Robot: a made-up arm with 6 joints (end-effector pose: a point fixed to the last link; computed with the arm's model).
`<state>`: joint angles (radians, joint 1 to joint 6).
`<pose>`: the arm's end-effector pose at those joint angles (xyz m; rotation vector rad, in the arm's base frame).
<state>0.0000 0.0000 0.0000 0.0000 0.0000 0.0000</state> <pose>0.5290 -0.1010 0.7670 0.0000 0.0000 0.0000</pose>
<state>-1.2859 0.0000 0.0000 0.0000 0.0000 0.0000</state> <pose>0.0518 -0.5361 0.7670 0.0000 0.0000 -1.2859</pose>
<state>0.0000 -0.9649 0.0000 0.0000 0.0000 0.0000</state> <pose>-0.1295 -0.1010 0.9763 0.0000 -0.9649 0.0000</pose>
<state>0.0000 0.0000 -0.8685 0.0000 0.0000 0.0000</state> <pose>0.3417 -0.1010 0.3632 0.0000 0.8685 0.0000</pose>
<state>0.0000 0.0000 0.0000 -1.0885 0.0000 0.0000</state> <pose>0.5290 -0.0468 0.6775 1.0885 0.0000 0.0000</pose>
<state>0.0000 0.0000 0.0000 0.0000 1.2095 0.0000</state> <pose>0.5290 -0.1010 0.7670 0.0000 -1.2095 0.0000</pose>
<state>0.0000 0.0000 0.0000 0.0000 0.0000 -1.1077</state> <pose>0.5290 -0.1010 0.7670 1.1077 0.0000 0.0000</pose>
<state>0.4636 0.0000 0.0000 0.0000 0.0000 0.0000</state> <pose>0.5183 0.1462 0.7670 0.0000 0.0000 0.4636</pose>
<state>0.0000 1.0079 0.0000 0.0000 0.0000 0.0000</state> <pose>0.7254 -0.1010 0.0752 0.0000 1.0079 0.0000</pose>
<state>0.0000 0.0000 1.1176 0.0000 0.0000 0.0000</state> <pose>0.2316 -0.1010 1.2426 0.0000 -1.1176 0.0000</pose>
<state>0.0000 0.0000 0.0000 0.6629 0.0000 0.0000</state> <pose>0.5290 -0.0796 0.8292 -0.6629 0.0000 0.0000</pose>
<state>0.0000 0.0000 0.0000 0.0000 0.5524 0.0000</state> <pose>0.5290 -0.1010 0.7670 0.0000 -0.5524 0.0000</pose>
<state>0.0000 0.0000 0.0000 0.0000 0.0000 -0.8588</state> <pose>0.5290 -0.1010 0.7670 0.8588 0.0000 0.0000</pose>
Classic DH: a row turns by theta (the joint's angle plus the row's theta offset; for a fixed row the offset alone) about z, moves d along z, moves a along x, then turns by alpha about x. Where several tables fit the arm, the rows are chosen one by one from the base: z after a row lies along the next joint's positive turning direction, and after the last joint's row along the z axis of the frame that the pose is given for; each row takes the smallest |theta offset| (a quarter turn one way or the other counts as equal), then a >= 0, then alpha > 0; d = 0 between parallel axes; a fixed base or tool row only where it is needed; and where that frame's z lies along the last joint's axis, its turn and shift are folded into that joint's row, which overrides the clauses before.
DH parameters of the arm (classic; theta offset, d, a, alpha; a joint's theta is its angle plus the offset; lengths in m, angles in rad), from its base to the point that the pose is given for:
joint 1: 0 0.243 0 -1.5708
joint 2: -1.5708 0 0.524 3.1416
joint 3: 0 0 0 -1.5708
joint 4: 0 -0.529 0 1.5708
joint 5: 0 0.101 0 -1.5708
joint 6: 1.5708 0 0 1.5708
tool (fixed): -1.5708 0 0 0

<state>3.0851 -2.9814 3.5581 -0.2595 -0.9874 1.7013</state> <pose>-0.4285 0.1220 -0.1652 0.5178 1.6527 -1.8572</pose>
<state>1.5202 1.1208 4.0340 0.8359 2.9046 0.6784</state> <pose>0.0646 -0.0637 0.5177 -0.1667 0.4611 1.6381</pose>
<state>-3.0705 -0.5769 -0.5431 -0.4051 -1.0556 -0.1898</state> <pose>-0.2502 0.0752 0.6603 1.4746 -0.6989 -2.4760</pose>
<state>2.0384 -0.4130 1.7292 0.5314 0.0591 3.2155</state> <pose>0.3209 -0.4423 1.1402 -1.0151 -0.5288 -1.3025</pose>
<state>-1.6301 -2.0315 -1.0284 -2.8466 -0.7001 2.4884</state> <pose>0.1060 0.1542 0.4403 -1.0815 -1.2455 -0.7694</pose>
